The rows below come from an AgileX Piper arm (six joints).
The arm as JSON. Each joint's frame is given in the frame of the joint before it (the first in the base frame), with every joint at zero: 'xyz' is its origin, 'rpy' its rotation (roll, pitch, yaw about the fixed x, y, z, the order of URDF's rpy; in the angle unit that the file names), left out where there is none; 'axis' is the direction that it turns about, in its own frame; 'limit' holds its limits. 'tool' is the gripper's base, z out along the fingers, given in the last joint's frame.
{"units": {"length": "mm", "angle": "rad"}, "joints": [
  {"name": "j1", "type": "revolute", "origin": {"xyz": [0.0, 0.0, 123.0]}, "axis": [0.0, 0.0, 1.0], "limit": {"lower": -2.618, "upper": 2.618}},
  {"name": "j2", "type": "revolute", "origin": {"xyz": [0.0, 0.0, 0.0]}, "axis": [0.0, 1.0, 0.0], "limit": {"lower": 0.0, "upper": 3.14}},
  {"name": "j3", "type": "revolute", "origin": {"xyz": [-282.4, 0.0, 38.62]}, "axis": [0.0, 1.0, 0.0], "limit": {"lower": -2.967, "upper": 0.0}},
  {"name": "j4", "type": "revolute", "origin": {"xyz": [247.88, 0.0, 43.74]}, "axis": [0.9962, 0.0, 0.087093], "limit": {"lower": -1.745, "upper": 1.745}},
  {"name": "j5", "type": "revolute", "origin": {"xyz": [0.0, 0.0, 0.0]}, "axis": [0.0, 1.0, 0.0], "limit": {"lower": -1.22, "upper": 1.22}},
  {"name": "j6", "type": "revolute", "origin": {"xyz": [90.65, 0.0, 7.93]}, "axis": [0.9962, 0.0, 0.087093], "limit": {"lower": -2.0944, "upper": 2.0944}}
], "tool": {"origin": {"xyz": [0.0, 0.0, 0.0], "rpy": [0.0, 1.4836, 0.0]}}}
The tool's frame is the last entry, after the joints.
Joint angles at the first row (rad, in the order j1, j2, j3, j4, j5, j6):
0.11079 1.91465 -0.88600 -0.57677 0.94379 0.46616
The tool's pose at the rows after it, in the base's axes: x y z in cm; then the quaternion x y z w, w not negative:
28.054 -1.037 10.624 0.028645 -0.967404 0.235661 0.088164
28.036 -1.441 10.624 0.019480 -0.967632 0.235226 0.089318
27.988 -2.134 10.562 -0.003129 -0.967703 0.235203 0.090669
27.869 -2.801 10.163 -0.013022 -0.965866 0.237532 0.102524
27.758 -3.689 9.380 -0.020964 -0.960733 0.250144 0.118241
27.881 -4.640 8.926 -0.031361 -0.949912 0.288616 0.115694
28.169 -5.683 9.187 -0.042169 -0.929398 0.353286 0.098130
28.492 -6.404 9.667 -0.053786 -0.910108 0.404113 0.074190
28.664 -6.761 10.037 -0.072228 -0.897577 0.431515 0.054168
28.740 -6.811 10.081 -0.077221 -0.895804 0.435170 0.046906
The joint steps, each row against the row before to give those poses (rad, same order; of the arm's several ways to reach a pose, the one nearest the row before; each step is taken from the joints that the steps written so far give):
-0.00409 0.00002 0.00219 -0.00010 0.00000 0.00000
-0.01440 -0.00001 0.00001 -0.00001 -0.00001 0.00456
-0.02473 0.00224 -0.00001 0.00002 0.00002 0.02250
-0.02219 0.01550 0.00002 -0.00409 0.00629 0.00399
-0.02401 0.03211 -0.00003 -0.03139 0.00882 0.02288
-0.01194 0.02735 0.00001 -0.09618 0.01665 0.08939
-0.00222 0.01418 -0.00001 -0.14897 0.05078 0.13426
-0.00002 0.00483 0.00001 -0.11617 0.04591 0.11144
0.00000 -0.00001 0.00001 -0.05886 0.02893 0.08261
0.00003 0.00001 -0.00001 -0.01249 0.00001 0.02155

